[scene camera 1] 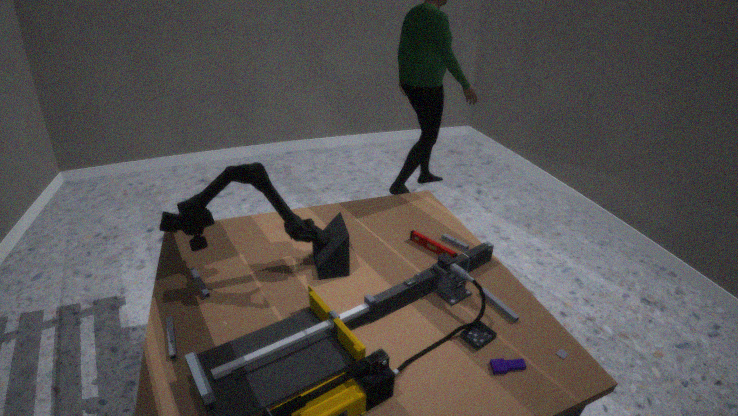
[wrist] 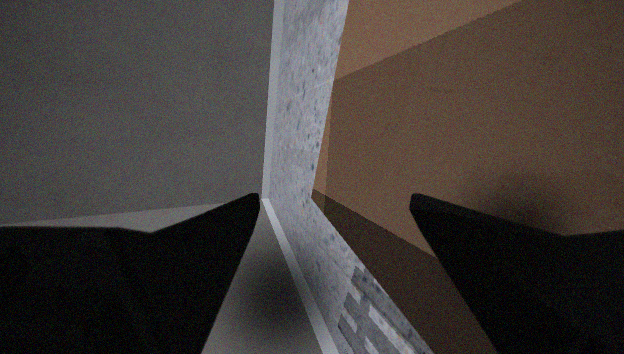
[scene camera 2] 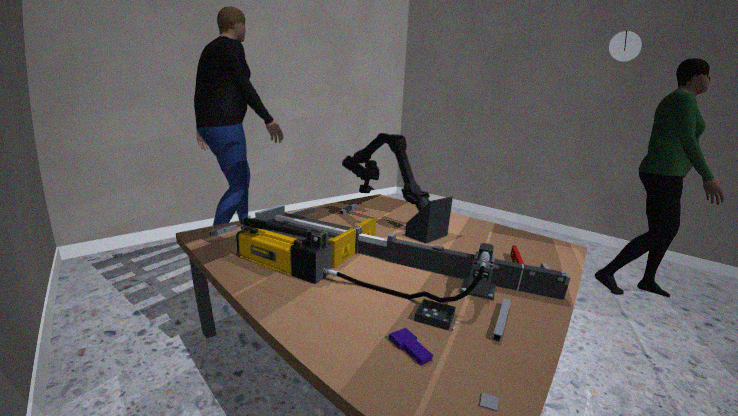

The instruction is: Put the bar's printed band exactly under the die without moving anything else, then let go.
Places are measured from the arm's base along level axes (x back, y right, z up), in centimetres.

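Pixels of known places: gripper, between the fingertips: (wrist: 334, 200) (scene camera 2: 375, 181); arm's base, origin of its link: (scene camera 1: 324, 240) (scene camera 2: 428, 212).
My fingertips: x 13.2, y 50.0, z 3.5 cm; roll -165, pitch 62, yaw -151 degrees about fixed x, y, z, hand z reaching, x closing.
For each thing: its middle in the pictures, then the offset to it from my fingertips. "spot": a spot on its surface instead.
- short grey bar, middle of its body: (scene camera 1: 199, 282) (scene camera 2: 349, 208) dx -20.4, dy -3.2, dz -12.6 cm
- black hose, a spot on its surface: (scene camera 2: 385, 291) (scene camera 1: 431, 349) spot: dx -62.3, dy -75.9, dz -13.0 cm
- yellow machine, middle of its body: (scene camera 1: 329, 400) (scene camera 2: 279, 245) dx -78.6, dy -44.2, dz -7.0 cm
- dark screw tray, a spot on its surface: (scene camera 2: 435, 313) (scene camera 1: 475, 334) spot: dx -59.5, dy -91.2, dz -13.1 cm
- purple block, middle of its body: (scene camera 2: 411, 346) (scene camera 1: 508, 365) dx -73.7, dy -95.9, dz -12.8 cm
- red level, middle of its body: (scene camera 2: 517, 261) (scene camera 1: 432, 246) dx -12.3, dy -92.8, dz -11.6 cm
My gripper (scene camera 1: 180, 234) (scene camera 2: 354, 176) (wrist: 334, 200) is open and empty, raised near the table's far left edge and turned sideways. Its two dark fingers stand wide apart in the wrist view. A short grey bar (scene camera 1: 200, 283) (scene camera 2: 348, 208) lies on the table below it, and a second grey bar (scene camera 1: 171, 337) (scene camera 2: 224, 230) lies near the left edge. A long pale bar (scene camera 1: 289, 341) (scene camera 2: 373, 238) runs through the yellow-sided machine. A dark press head (scene camera 1: 450, 279) (scene camera 2: 484, 266) stands at the dark rail. The printed band and the die cannot be made out clearly.
A black hose (scene camera 1: 434, 345) (scene camera 2: 385, 291) joins the press head to the yellow machine (scene camera 1: 335, 400) (scene camera 2: 266, 251). A dark screw tray (scene camera 1: 478, 334) (scene camera 2: 435, 313), purple block (scene camera 1: 507, 365) (scene camera 2: 410, 346), grey bar (scene camera 1: 500, 304) (scene camera 2: 501, 319) and red level (scene camera 1: 433, 243) (scene camera 2: 517, 255) lie around it.
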